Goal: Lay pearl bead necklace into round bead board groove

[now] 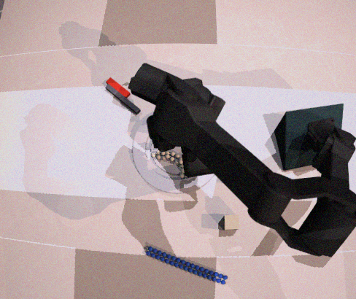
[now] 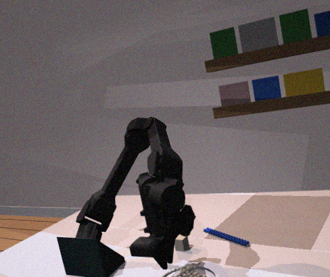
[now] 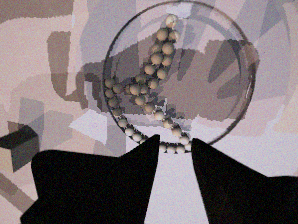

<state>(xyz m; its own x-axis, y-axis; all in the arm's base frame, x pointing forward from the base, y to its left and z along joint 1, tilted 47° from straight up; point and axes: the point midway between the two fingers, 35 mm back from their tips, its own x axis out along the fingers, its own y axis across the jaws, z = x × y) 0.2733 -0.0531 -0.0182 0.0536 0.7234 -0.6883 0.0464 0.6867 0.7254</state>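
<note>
The round bead board is 40 mm below my gripper tip and 40 mm ahead of it. From my gripper tip the other things lie so: small beige cube 190 mm to the left, 40 mm behind, 30 mm below; then grey block 170 mm to the right, 150 mm ahead, 40 mm below.
</note>
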